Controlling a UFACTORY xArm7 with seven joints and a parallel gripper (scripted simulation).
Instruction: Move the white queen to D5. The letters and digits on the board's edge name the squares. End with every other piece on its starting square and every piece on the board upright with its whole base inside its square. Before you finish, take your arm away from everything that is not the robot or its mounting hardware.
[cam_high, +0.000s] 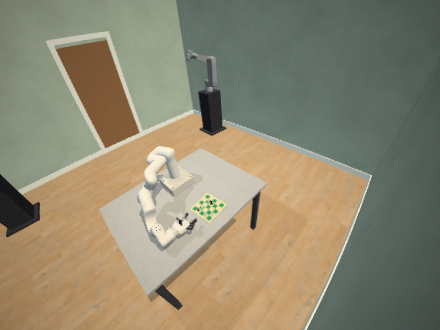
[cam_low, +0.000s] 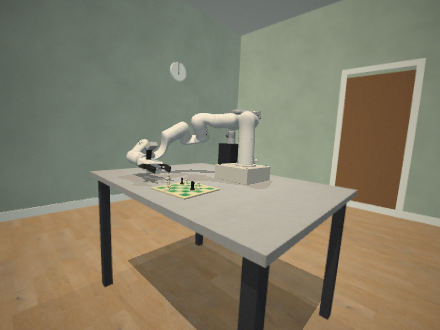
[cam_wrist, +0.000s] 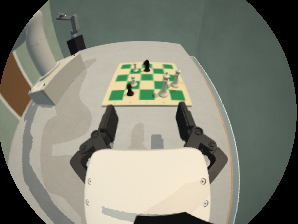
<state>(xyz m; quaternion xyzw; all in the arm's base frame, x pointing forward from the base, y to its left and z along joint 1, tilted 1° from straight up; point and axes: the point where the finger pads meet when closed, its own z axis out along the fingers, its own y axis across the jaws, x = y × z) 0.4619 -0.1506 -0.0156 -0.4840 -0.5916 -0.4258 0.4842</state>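
Now: hand 150 mm to the right of the white chess piece, 60 mm short of it and 40 mm above it. Round my hand: chessboard: 180 mm to the left, 60 mm below, 30 mm behind; then black piece: 100 mm to the left, 60 mm behind, 50 mm below.
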